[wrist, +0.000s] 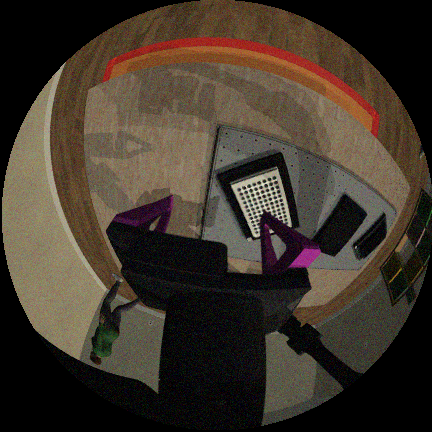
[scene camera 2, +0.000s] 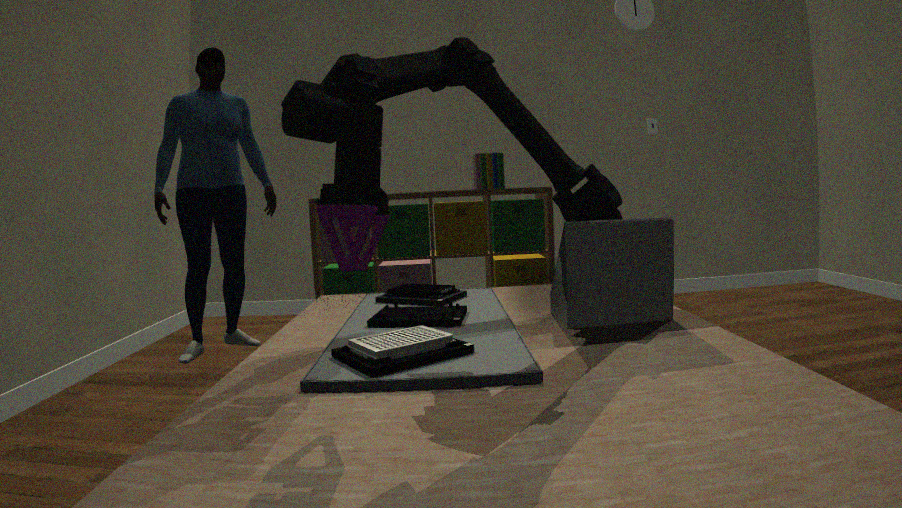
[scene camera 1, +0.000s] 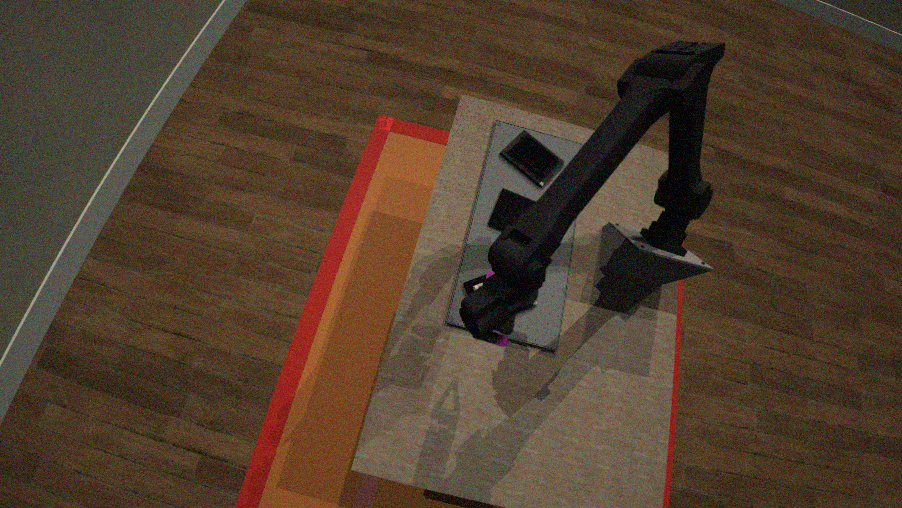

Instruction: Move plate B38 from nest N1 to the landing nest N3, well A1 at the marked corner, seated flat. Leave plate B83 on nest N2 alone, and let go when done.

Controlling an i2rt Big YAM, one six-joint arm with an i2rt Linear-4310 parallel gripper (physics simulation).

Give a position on a black holder with white grid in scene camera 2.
405,342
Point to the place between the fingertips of my gripper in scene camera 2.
354,270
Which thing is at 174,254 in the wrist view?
My gripper.
